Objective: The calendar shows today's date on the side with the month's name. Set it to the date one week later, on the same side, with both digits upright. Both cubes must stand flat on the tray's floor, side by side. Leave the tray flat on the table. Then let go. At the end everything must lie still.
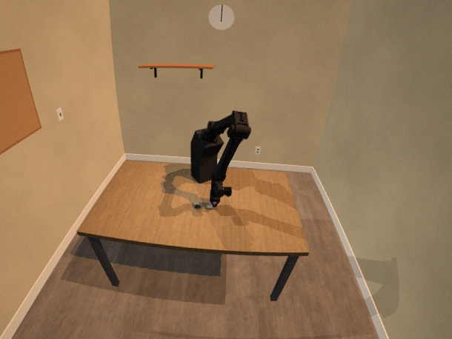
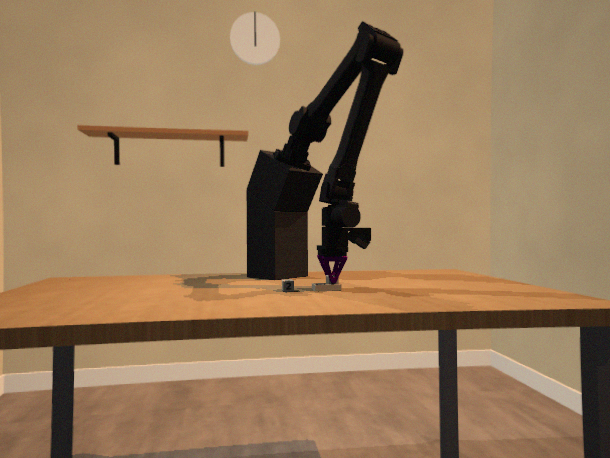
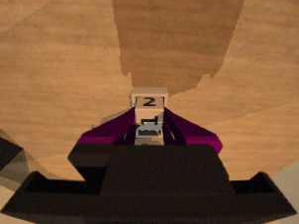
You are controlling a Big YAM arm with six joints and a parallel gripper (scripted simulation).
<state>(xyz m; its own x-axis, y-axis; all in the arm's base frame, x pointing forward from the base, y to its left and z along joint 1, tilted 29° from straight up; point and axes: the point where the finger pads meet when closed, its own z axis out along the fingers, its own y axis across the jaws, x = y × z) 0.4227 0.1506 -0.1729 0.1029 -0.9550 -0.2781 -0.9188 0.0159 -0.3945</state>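
Right now my hand is 2 cm to the left of the tray and 2 cm above it.
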